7 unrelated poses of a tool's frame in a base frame.
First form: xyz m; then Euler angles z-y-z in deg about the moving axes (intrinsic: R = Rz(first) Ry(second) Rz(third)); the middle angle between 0 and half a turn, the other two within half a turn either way.
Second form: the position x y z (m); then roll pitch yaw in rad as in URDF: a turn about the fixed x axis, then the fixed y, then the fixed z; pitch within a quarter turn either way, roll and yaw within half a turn. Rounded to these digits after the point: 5 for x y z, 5 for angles.
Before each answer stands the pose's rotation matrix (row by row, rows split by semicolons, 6 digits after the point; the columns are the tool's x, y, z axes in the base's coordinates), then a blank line. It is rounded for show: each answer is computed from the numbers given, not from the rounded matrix.
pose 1, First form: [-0.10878, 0.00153, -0.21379, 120.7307, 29.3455, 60.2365]
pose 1, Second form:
-0.967306 -0.040042 -0.250430; -0.071636 -0.904107 0.421258; -0.243283 0.425425 0.871680

[-0.10878, 0.00153, -0.21379, 0.45404, 0.24575, -3.06767]
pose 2, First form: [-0.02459, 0.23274, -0.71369, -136.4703, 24.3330, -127.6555]
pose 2, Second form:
-0.141691 -0.943759 -0.298736; 0.957372 -0.053906 -0.283784; 0.251720 -0.326211 0.911166

[-0.02459, 0.23274, -0.71369, -0.34380, -0.25446, 1.71773]
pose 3, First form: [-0.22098, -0.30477, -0.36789, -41.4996, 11.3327, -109.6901]
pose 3, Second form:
-0.871300 0.468162 0.147175; -0.486264 -0.864056 -0.130208; 0.066209 -0.185016 0.980503

[-0.22098, -0.30477, -0.36789, -0.18650, -0.06626, -2.63256]
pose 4, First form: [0.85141, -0.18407, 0.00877, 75.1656, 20.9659, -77.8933]
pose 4, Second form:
0.995312 0.031016 0.091609; -0.061012 0.936291 0.345886; -0.075045 -0.349854 0.933794

[0.85141, -0.18407, 0.00877, -0.35847, 0.07512, -0.06122]
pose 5, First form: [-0.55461, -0.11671, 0.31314, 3.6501, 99.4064, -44.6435]
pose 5, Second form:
-0.071312 -0.159908 0.984553; -0.708671 0.702738 0.062807; -0.701926 -0.693245 -0.163436

[-0.55461, -0.11671, 0.31314, -1.80232, 0.77810, -1.67109]
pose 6, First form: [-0.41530, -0.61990, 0.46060, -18.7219, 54.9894, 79.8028]
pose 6, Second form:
0.412102 -0.477963 0.775708; 0.899526 0.348913 -0.262893; -0.145001 0.806108 0.573728

[-0.41530, -0.61990, 0.46060, 0.95224, 0.14551, 1.14120]
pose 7, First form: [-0.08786, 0.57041, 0.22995, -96.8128, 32.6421, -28.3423]
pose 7, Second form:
-0.559302 0.826491 -0.063986; -0.679567 -0.501339 -0.535581; -0.474731 -0.256069 0.842056

[-0.08786, 0.57041, 0.22995, -0.29521, 0.49466, -2.25942]
